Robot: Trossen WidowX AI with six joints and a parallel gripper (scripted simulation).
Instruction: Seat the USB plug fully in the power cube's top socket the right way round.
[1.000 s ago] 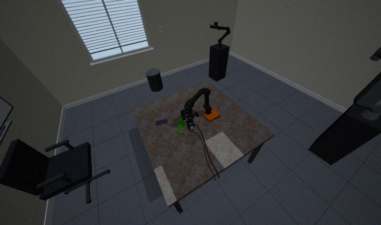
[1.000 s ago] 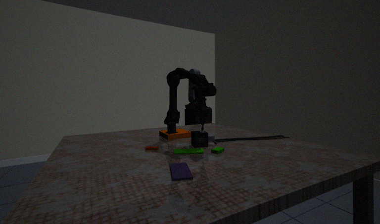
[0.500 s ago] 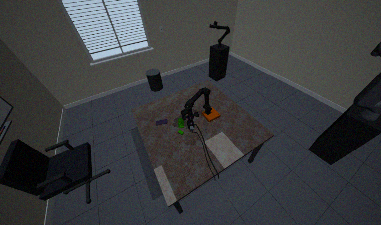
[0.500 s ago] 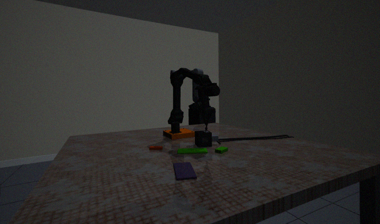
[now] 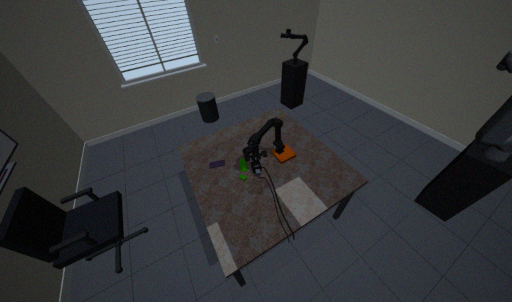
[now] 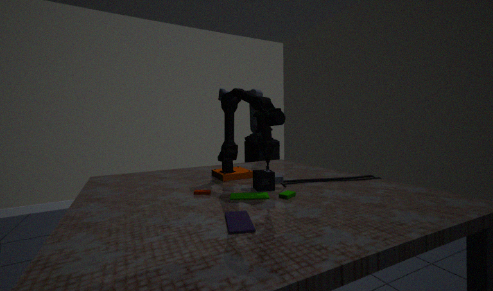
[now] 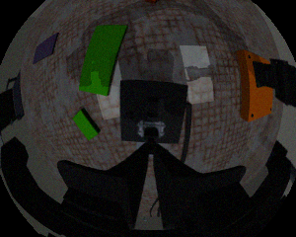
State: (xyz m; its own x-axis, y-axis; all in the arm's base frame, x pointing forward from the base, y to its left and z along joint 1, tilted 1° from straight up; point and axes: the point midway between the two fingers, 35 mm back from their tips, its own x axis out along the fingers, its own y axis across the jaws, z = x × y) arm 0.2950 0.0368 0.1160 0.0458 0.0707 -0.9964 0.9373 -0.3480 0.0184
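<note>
Now: the USB plug 20 mm below my gripper tip. From my gripper tip the other things lie so: small green block: 140 mm ahead, 20 mm to the right, 100 mm below; then long green block: 60 mm ahead, 130 mm to the right, 110 mm below; then small orange block: 90 mm behind, 260 mm to the right, 110 mm below.
</note>
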